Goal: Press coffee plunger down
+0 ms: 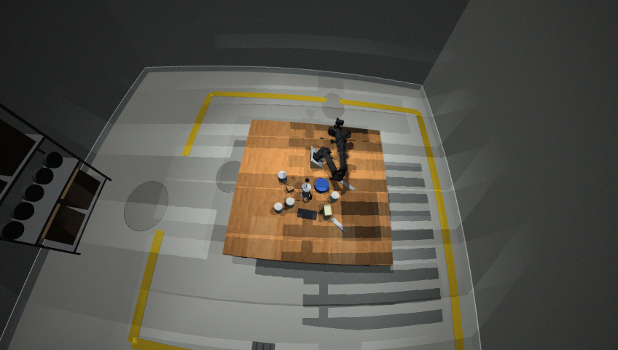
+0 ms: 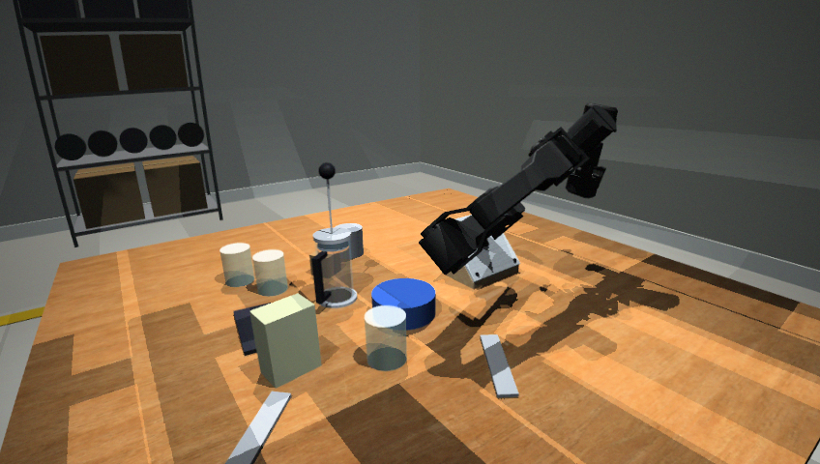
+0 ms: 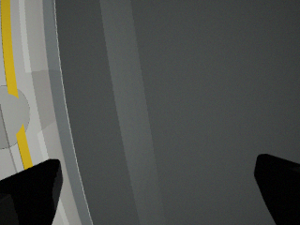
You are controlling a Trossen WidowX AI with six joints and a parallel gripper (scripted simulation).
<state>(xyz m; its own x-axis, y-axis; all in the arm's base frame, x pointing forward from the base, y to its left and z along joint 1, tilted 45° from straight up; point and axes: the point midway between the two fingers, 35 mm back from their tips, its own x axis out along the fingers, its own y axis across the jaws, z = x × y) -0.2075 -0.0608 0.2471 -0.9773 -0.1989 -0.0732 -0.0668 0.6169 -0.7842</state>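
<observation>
Right now my gripper tip is 600 mm short of the coffee press, 140 mm to the left of it and 150 mm above it. The rest, counted from my gripper tip: cream box: 720 mm ahead, 30 mm to the left, 220 mm below; blue disc: 490 mm ahead, 40 mm to the right, 250 mm below; grey cylinder: 480 mm ahead, 370 mm to the right, 240 mm below.
</observation>
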